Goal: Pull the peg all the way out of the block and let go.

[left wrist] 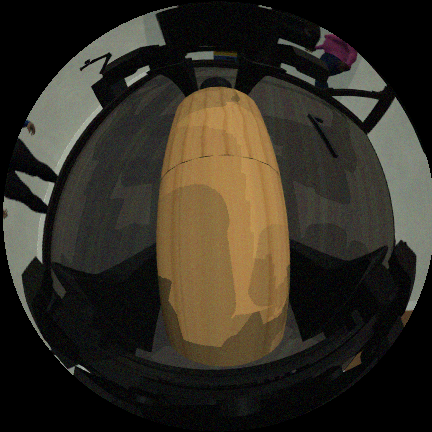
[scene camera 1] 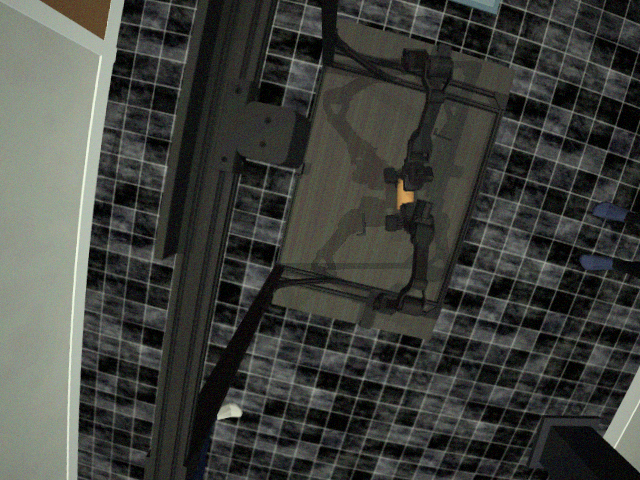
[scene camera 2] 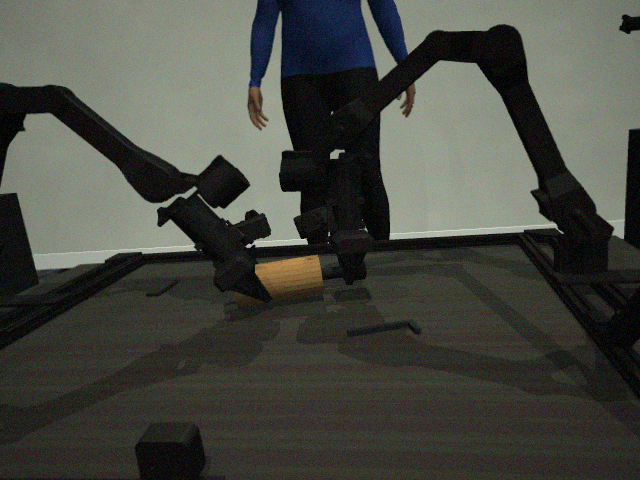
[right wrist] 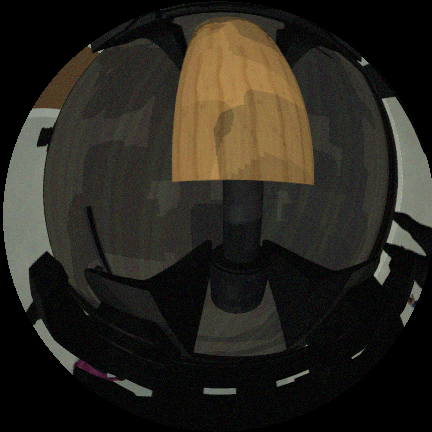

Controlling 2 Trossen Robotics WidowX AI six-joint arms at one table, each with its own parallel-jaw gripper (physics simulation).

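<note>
The block is a wooden cylinder, lying nearly level low over the table. My left gripper is shut on it, one finger on each side. The peg is dark and round with a thicker outer end. A length of its shaft shows between the block's end face and my right gripper, which is shut on the peg. The shaft meets the block's end in the right wrist view; how much is inside is hidden.
A dark angled rod lies on the table, and a thin dark piece lies at the left. A dark box-like part stands at the near edge. A person stands behind the table.
</note>
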